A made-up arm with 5 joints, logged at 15 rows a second.
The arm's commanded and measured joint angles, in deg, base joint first. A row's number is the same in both.
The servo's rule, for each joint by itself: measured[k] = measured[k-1] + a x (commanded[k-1-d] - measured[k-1]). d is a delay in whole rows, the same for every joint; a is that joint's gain. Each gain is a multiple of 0.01, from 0.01 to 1. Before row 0 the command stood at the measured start. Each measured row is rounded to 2 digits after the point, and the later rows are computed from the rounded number. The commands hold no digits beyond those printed.
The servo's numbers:
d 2
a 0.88 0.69 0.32 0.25 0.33
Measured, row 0: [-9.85, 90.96, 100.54, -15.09, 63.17]
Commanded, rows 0 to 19: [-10.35, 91.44, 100.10, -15.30, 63.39]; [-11.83, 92.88, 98.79, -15.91, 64.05]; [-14.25, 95.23, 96.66, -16.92, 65.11]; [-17.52, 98.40, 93.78, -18.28, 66.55]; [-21.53, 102.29, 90.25, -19.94, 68.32]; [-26.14, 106.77, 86.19, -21.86, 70.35]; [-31.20, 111.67, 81.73, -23.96, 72.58]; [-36.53, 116.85, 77.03, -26.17, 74.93]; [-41.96, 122.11, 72.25, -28.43, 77.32]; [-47.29, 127.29, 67.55, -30.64, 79.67]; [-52.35, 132.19, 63.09, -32.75, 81.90]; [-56.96, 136.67, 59.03, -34.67, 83.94]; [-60.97, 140.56, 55.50, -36.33, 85.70]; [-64.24, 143.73, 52.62, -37.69, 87.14]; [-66.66, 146.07, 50.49, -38.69, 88.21]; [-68.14, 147.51, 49.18, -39.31, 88.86]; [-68.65, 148.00, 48.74, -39.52, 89.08]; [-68.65, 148.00, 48.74, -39.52, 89.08]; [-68.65, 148.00, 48.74, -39.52, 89.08]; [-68.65, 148.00, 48.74, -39.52, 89.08]
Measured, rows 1 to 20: [-9.85, 90.96, 100.54, -15.09, 63.17]; [-9.85, 90.96, 100.54, -15.09, 63.17]; [-10.29, 91.29, 100.40, -15.14, 63.24]; [-11.65, 92.39, 99.88, -15.33, 63.51]; [-13.94, 94.35, 98.85, -15.73, 64.04]; [-17.09, 97.14, 97.23, -16.37, 64.87]; [-21.00, 100.69, 95.00, -17.26, 66.01]; [-25.52, 104.89, 92.18, -18.41, 67.44]; [-30.52, 109.57, 88.84, -19.80, 69.14]; [-35.81, 114.59, 85.06, -21.39, 71.05]; [-41.22, 119.78, 80.96, -23.15, 73.12]; [-46.56, 124.96, 76.67, -25.02, 75.28]; [-51.66, 129.95, 72.32, -26.95, 77.46]; [-56.32, 134.59, 68.07, -28.88, 79.60]; [-60.41, 138.71, 64.05, -30.74, 81.61]; [-63.78, 142.17, 60.39, -32.48, 83.43]; [-66.31, 144.86, 57.22, -34.03, 85.01]; [-67.92, 146.69, 54.65, -35.35, 86.28]; [-68.56, 147.59, 52.76, -36.39, 87.20]; [-68.64, 147.87, 51.47, -37.17, 87.82]
